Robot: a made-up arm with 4 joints. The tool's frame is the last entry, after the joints. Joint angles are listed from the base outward. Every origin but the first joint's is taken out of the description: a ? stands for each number. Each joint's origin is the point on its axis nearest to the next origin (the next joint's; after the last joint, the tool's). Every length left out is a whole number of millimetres.
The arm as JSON. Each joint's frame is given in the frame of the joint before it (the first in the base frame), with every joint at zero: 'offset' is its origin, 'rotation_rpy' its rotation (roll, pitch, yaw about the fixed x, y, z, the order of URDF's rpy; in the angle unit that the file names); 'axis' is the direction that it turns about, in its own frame. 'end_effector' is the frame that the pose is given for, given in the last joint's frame.
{
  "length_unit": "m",
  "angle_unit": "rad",
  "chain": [
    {
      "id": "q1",
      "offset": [
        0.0,
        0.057,
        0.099
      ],
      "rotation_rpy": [
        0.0,
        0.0,
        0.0
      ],
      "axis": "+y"
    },
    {
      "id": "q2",
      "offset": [
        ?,
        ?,
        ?
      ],
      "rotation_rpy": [
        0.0,
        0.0,
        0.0
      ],
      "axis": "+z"
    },
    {
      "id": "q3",
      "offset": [
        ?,
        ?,
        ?
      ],
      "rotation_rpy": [
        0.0,
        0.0,
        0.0
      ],
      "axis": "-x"
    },
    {
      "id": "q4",
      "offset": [
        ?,
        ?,
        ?
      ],
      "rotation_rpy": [
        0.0,
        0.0,
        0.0
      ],
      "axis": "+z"
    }
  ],
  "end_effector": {
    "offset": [
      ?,
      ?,
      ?
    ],
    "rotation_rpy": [
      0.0,
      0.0,
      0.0
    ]
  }
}
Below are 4 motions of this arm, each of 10 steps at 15 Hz.
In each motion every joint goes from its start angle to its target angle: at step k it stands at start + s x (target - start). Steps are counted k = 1, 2, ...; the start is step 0. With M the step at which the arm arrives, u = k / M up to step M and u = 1 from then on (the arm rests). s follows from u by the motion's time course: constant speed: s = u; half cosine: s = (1 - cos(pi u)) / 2; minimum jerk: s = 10 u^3 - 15 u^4 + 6 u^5.
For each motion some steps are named. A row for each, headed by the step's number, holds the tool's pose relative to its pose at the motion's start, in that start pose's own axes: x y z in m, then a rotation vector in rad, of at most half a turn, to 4 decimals.
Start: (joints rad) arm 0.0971 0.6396 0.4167 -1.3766
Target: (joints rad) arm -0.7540 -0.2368 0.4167 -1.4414
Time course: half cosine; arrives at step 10
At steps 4, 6, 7, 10:
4: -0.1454 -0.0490 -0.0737 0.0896 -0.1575 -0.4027
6: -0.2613 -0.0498 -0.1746 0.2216 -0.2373 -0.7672
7: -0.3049 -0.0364 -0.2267 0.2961 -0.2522 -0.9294
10: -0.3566 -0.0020 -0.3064 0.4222 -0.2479 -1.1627

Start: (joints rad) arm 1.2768 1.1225 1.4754 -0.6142
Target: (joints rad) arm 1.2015 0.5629 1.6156 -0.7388
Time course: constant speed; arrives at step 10
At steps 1, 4, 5, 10:
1: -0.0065 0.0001 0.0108 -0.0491 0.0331 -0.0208
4: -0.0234 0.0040 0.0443 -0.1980 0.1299 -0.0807
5: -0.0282 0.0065 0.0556 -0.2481 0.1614 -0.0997
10: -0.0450 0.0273 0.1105 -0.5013 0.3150 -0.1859

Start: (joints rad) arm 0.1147 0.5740 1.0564 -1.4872
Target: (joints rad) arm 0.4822 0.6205 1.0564 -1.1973
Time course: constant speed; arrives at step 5
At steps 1, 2, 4, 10:
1: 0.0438 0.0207 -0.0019 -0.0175 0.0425 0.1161
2: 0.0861 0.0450 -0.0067 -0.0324 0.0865 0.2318
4: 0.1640 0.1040 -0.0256 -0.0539 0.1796 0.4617
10: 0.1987 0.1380 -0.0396 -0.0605 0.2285 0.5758

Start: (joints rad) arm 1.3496 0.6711 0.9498 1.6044
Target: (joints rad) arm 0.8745 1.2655 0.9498 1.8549
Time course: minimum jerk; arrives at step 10
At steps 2, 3, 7, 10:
2: 0.0127 0.0050 0.0122 -0.0396 0.0191 0.0173
3: 0.0369 0.0151 0.0335 -0.1098 0.0571 0.0498
7: 0.2249 0.0989 0.1225 -0.4932 0.3924 0.2903
10: 0.2768 0.1212 0.1280 -0.5652 0.4948 0.3557

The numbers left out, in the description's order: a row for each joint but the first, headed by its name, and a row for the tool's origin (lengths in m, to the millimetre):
q2: -0.264 0.0 0.282
q3: 0.068 0.038 0.0
q4: 0.0 -0.097 -0.044
tool: -0.012 -0.212 0.0

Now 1 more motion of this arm.
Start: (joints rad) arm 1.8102 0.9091 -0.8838 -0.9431
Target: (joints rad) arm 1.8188 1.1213 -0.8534 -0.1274
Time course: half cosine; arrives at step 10
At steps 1, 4, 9, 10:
1: 0.0047 -0.0001 0.0006 -0.0036 0.0020 0.0232
4: 0.0662 0.0089 0.0071 -0.0472 0.0343 0.3272
9: 0.1667 0.0789 0.0038 -0.1063 0.1305 0.9242
10: 0.1696 0.0828 0.0032 -0.1078 0.1351 0.9473

